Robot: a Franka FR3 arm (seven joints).
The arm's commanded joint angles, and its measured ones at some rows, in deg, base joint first. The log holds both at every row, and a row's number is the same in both.
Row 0, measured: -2.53, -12.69, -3.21, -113.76, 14.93, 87.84, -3.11
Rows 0 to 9, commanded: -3.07, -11.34, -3.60, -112.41, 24.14, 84.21, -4.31; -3.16, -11.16, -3.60, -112.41, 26.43, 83.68, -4.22; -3.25, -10.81, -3.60, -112.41, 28.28, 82.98, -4.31; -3.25, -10.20, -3.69, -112.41, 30.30, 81.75, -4.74; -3.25, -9.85, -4.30, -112.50, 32.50, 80.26, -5.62; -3.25, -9.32, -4.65, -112.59, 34.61, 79.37, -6.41; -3.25, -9.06, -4.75, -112.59, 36.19, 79.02, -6.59; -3.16, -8.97, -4.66, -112.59, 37.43, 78.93, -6.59; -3.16, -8.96, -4.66, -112.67, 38.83, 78.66, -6.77; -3.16, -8.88, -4.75, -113.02, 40.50, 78.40, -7.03
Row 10, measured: -2.63, -9.73, -4.61, -113.73, 35.86, 80.66, -5.64
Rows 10 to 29, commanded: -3.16, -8.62, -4.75, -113.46, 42.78, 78.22, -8.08; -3.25, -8.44, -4.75, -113.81, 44.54, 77.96, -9.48; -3.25, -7.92, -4.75, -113.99, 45.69, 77.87, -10.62; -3.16, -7.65, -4.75, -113.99, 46.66, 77.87, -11.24; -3.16, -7.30, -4.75, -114.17, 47.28, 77.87, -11.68; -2.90, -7.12, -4.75, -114.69, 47.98, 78.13, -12.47; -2.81, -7.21, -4.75, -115.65, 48.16, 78.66, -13.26; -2.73, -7.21, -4.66, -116.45, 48.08, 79.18, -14.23; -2.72, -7.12, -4.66, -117.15, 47.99, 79.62, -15.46; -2.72, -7.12, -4.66, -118.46, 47.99, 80.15, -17.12; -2.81, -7.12, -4.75, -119.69, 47.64, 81.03, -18.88; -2.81, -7.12, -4.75, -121.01, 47.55, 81.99, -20.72; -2.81, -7.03, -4.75, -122.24, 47.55, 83.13, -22.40; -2.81, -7.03, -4.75, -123.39, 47.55, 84.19, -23.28; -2.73, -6.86, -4.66, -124.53, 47.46, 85.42, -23.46; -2.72, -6.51, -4.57, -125.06, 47.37, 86.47, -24.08; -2.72, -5.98, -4.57, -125.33, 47.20, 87.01, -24.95; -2.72, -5.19, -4.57, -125.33, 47.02, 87.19, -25.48; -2.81, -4.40, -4.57, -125.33, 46.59, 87.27, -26.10; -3.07, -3.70, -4.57, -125.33, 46.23, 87.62, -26.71
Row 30, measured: -2.62, -5.21, -4.68, -124.63, 46.47, 86.20, -24.21
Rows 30 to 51, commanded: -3.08, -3.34, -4.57, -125.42, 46.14, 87.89, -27.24; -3.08, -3.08, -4.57, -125.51, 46.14, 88.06, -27.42; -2.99, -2.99, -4.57, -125.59, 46.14, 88.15, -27.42; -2.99, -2.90, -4.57, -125.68, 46.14, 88.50, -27.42; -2.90, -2.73, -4.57, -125.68, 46.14, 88.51, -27.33; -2.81, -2.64, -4.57, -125.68, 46.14, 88.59, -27.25; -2.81, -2.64, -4.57, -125.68, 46.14, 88.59, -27.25; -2.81, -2.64, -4.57, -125.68, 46.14, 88.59, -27.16; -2.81, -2.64, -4.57, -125.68, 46.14, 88.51, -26.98; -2.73, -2.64, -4.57, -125.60, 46.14, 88.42, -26.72; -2.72, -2.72, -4.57, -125.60, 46.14, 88.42, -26.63; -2.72, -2.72, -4.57, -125.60, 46.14, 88.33, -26.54; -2.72, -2.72, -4.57, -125.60, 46.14, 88.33, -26.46; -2.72, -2.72, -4.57, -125.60, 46.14, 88.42, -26.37; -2.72, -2.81, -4.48, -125.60, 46.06, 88.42, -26.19; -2.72, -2.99, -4.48, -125.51, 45.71, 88.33, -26.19; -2.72, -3.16, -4.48, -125.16, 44.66, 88.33, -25.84; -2.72, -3.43, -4.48, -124.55, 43.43, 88.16, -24.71; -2.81, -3.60, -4.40, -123.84, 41.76, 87.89, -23.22; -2.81, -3.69, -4.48, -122.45, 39.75, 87.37, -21.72; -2.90, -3.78, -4.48, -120.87, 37.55, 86.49, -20.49; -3.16, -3.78, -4.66, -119.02, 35.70, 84.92, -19.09
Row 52, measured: -2.64, -2.73, -4.71, -123.29, 40.91, 87.77, -23.61
